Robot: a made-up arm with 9 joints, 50 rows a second.
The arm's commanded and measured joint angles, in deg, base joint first. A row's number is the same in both.
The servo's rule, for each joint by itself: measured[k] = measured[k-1] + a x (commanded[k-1-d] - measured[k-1]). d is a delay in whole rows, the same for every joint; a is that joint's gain. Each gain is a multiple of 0.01, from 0.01 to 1. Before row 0 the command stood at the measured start. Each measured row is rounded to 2 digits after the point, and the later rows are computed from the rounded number. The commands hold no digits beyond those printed.
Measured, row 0:
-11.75 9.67 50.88 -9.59 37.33 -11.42 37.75 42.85 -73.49
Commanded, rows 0 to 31:
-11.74 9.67 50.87 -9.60 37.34 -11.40 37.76 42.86 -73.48
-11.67 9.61 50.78 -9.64 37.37 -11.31 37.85 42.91 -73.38
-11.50 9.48 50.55 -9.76 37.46 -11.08 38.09 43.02 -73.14
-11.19 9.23 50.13 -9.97 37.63 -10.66 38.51 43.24 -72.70
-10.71 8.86 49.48 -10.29 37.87 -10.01 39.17 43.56 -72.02
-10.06 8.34 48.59 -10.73 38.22 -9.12 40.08 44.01 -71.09
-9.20 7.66 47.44 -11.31 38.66 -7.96 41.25 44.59 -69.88
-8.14 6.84 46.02 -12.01 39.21 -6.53 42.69 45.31 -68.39
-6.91 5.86 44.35 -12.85 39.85 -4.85 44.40 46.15 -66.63
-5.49 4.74 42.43 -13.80 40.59 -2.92 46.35 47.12 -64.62
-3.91 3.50 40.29 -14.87 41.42 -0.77 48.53 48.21 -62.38
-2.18 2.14 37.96 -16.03 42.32 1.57 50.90 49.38 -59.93
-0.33 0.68 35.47 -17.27 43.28 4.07 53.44 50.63 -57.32
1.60 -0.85 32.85 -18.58 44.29 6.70 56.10 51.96 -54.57
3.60 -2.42 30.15 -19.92 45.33 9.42 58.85 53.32 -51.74
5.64 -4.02 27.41 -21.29 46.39 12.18 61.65 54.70 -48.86
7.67 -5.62 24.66 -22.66 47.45 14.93 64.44 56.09 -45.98
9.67 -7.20 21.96 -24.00 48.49 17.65 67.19 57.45 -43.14
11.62 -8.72 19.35 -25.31 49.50 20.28 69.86 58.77 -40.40
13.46 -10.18 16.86 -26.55 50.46 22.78 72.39 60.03 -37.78
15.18 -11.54 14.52 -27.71 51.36 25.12 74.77 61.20 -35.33
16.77 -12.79 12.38 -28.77 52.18 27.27 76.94 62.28 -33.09
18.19 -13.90 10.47 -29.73 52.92 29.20 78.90 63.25 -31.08
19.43 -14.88 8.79 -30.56 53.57 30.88 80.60 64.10 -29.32
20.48 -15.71 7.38 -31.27 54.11 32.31 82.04 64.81 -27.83
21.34 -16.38 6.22 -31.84 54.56 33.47 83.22 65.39 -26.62
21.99 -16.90 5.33 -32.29 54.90 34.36 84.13 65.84 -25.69
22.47 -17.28 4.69 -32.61 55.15 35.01 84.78 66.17 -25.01
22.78 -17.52 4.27 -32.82 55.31 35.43 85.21 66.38 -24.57
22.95 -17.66 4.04 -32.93 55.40 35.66 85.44 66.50 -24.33
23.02 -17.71 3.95 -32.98 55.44 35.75 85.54 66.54 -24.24
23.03 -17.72 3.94 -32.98 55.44 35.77 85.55 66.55 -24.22
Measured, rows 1 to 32:
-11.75 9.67 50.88 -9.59 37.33 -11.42 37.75 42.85 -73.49
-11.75 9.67 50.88 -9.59 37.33 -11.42 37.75 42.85 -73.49
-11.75 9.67 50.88 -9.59 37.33 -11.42 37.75 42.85 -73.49
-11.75 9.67 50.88 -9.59 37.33 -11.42 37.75 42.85 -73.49
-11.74 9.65 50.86 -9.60 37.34 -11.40 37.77 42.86 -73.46
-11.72 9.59 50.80 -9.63 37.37 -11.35 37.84 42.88 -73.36
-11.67 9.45 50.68 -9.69 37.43 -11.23 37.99 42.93 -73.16
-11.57 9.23 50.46 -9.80 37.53 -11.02 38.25 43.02 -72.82
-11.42 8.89 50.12 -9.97 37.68 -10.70 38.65 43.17 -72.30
-11.20 8.42 49.64 -10.21 37.90 -10.23 39.22 43.38 -71.57
-10.89 7.82 48.99 -10.53 38.19 -9.60 39.98 43.67 -70.62
-10.49 7.08 48.15 -10.95 38.56 -8.79 40.95 44.04 -69.42
-9.99 6.19 47.12 -11.46 39.01 -7.79 42.14 44.50 -67.98
-9.38 5.17 45.89 -12.07 39.54 -6.60 43.55 45.06 -66.30
-8.66 4.02 44.46 -12.78 40.15 -5.21 45.17 45.71 -64.39
-7.83 2.75 42.84 -13.59 40.84 -3.63 46.99 46.45 -62.27
-6.89 1.38 41.04 -14.49 41.60 -1.87 48.99 47.28 -59.96
-5.84 -0.06 39.08 -15.47 42.42 0.05 51.16 48.19 -57.49
-4.69 -1.56 36.98 -16.52 43.29 2.11 53.47 49.17 -54.90
-3.45 -3.10 34.76 -17.63 44.21 4.29 55.88 50.21 -52.22
-2.14 -4.66 32.46 -18.78 45.15 6.56 58.37 51.30 -49.50
-0.76 -6.20 30.10 -19.96 46.11 8.89 60.90 52.42 -46.77
0.66 -7.71 27.72 -21.15 47.07 11.25 63.43 53.56 -44.07
2.11 -9.17 25.34 -22.33 48.01 13.61 65.92 54.71 -41.45
3.58 -10.55 23.01 -23.49 48.93 15.93 68.34 55.85 -38.94
5.04 -11.82 20.75 -24.61 49.81 18.19 70.66 56.96 -36.58
6.48 -12.98 18.60 -25.68 50.64 20.35 72.85 58.03 -34.40
7.88 -14.02 16.58 -26.69 51.40 22.38 74.87 59.05 -32.43
9.23 -14.92 14.72 -27.62 52.10 24.27 76.71 60.00 -30.69
10.51 -15.67 13.03 -28.46 52.72 25.99 78.34 60.88 -29.19
11.71 -16.28 11.53 -29.21 53.25 27.52 79.76 61.67 -27.94
12.82 -16.75 10.22 -29.86 53.70 28.86 80.96 62.38 -26.93
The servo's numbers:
d 3
a 0.10 0.38 0.18 0.18 0.22 0.17 0.22 0.15 0.30

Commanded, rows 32 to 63:
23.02 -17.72 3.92 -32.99 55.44 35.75 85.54 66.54 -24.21
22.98 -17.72 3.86 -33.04 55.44 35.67 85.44 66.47 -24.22
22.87 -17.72 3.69 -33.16 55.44 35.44 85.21 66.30 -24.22
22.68 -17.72 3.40 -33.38 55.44 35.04 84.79 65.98 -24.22
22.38 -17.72 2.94 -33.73 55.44 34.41 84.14 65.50 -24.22
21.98 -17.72 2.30 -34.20 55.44 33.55 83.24 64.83 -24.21
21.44 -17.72 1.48 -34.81 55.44 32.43 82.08 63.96 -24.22
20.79 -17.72 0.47 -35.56 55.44 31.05 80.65 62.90 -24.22
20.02 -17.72 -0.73 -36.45 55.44 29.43 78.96 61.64 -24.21
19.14 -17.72 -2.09 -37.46 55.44 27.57 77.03 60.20 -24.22
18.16 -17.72 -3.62 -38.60 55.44 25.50 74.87 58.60 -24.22
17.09 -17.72 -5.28 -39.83 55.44 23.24 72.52 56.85 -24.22
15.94 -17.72 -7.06 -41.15 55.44 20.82 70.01 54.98 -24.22
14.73 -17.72 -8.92 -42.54 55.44 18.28 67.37 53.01 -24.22
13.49 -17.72 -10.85 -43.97 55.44 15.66 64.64 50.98 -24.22
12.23 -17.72 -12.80 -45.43 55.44 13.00 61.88 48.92 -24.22
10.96 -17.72 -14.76 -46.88 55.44 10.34 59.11 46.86 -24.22
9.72 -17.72 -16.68 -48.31 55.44 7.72 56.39 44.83 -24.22
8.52 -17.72 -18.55 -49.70 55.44 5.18 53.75 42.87 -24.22
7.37 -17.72 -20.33 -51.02 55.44 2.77 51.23 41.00 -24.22
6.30 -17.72 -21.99 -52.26 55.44 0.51 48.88 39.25 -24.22
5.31 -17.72 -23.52 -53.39 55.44 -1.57 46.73 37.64 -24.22
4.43 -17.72 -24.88 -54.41 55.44 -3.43 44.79 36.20 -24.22
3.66 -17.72 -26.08 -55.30 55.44 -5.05 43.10 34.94 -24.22
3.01 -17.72 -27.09 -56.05 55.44 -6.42 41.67 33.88 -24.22
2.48 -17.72 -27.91 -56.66 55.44 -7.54 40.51 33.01 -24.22
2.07 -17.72 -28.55 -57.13 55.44 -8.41 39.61 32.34 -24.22
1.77 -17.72 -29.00 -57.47 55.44 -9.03 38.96 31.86 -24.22
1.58 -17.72 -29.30 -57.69 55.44 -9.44 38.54 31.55 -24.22
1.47 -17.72 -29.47 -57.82 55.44 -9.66 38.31 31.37 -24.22
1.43 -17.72 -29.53 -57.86 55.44 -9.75 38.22 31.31 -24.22
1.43 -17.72 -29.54 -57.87 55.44 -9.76 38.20 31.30 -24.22
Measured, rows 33 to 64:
13.83 -17.10 9.11 -30.41 54.07 30.02 81.95 63.00 -26.15
14.75 -17.33 8.18 -30.87 54.37 30.99 82.74 63.53 -25.58
15.58 -17.48 7.42 -31.25 54.61 31.80 83.36 63.98 -25.17
16.32 -17.57 6.79 -31.56 54.79 32.47 83.84 64.36 -24.88
16.99 -17.63 6.26 -31.83 54.93 33.01 84.19 64.68 -24.68
17.58 -17.66 5.80 -32.07 55.04 33.42 84.41 64.92 -24.54
18.09 -17.68 5.37 -32.31 55.13 33.70 84.49 65.08 -24.44
18.52 -17.70 4.93 -32.57 55.20 33.82 84.41 65.14 -24.37
18.87 -17.71 4.46 -32.86 55.25 33.77 84.15 65.09 -24.32
19.13 -17.71 3.92 -33.21 55.29 33.54 83.69 64.92 -24.29
19.30 -17.71 3.30 -33.63 55.32 33.12 83.02 64.62 -24.27
19.37 -17.71 2.57 -34.14 55.35 32.49 82.13 64.17 -24.25
19.35 -17.71 1.73 -34.74 55.37 31.65 81.01 63.57 -24.24
19.23 -17.71 0.77 -35.43 55.39 30.60 79.66 62.82 -24.23
19.02 -17.71 -0.32 -36.22 55.40 29.35 78.09 61.92 -24.23
18.71 -17.71 -1.53 -37.11 55.41 27.90 76.31 60.88 -24.23
18.31 -17.71 -2.86 -38.09 55.42 26.26 74.34 59.70 -24.23
17.83 -17.71 -4.30 -39.15 55.42 24.46 72.21 58.39 -24.23
17.27 -17.71 -5.83 -40.28 55.42 22.51 69.94 56.97 -24.23
16.64 -17.71 -7.44 -41.47 55.42 20.44 67.56 55.45 -24.23
15.95 -17.71 -9.10 -42.70 55.42 18.28 65.10 53.86 -24.23
15.21 -17.71 -10.80 -43.96 55.42 16.05 62.60 52.21 -24.23
14.43 -17.71 -12.52 -45.23 55.42 13.79 60.10 50.53 -24.23
13.62 -17.71 -14.22 -46.50 55.42 11.53 57.63 48.84 -24.23
12.79 -17.71 -15.89 -47.74 55.42 9.30 55.23 47.16 -24.23
11.95 -17.71 -17.51 -48.94 55.42 7.14 52.93 45.52 -24.23
11.12 -17.71 -19.05 -50.08 55.42 5.07 50.77 43.93 -24.23
10.31 -17.71 -20.50 -51.15 55.42 3.12 48.77 42.42 -24.23
9.53 -17.71 -21.83 -52.14 55.42 1.31 46.95 41.01 -24.23
8.78 -17.71 -23.04 -53.04 55.42 -0.34 45.34 39.71 -24.23
8.08 -17.71 -24.11 -53.84 55.42 -1.82 43.94 38.53 -24.23
7.43 -17.71 -25.04 -54.53 55.42 -3.12 42.75 37.48 -24.23

